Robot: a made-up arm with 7 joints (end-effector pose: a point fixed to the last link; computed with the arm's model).
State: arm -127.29 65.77 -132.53 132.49 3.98 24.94 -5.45
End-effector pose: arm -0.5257 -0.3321 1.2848 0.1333 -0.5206 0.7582 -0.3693
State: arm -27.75 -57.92 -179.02 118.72 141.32 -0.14 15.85
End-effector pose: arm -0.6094 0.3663 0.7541 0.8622 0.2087 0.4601 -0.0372
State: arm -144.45 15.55 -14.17 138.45 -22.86 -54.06 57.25
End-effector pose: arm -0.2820 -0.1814 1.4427 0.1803 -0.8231 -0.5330 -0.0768
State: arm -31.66 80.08 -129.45 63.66 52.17 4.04 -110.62
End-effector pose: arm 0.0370 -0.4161 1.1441 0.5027 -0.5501 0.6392 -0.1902
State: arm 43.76 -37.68 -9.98 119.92 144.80 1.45 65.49
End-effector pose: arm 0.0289 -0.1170 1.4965 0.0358 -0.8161 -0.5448 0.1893
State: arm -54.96 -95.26 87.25 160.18 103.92 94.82 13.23
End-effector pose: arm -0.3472 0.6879 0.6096 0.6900 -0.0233 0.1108 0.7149
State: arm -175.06 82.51 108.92 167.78 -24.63 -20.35 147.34
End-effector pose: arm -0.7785 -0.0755 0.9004 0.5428 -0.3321 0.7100 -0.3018
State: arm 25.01 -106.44 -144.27 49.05 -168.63 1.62 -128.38
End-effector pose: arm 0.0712 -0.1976 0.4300 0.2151 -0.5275 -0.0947 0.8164
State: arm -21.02 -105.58 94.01 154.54 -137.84 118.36 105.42
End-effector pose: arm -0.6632 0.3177 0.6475 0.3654 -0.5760 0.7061 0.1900
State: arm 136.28 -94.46 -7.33 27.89 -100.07 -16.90 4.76
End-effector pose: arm 0.0517 -0.0769 1.0477 0.2818 -0.4000 0.7688 -0.4117
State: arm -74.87 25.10 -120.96 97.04 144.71 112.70 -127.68
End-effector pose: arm -0.2868 -0.2044 1.3854 0.5759 -0.7584 -0.3051 0.0137
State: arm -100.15 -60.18 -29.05 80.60 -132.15 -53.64 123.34
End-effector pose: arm -0.1071 0.1387 1.2562 0.4569 -0.5660 -0.5806 -0.3657
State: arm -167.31 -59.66 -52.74 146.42 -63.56 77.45 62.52
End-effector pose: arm 0.5444 0.3784 1.2129 0.8300 0.5571 0.0218 0.0139
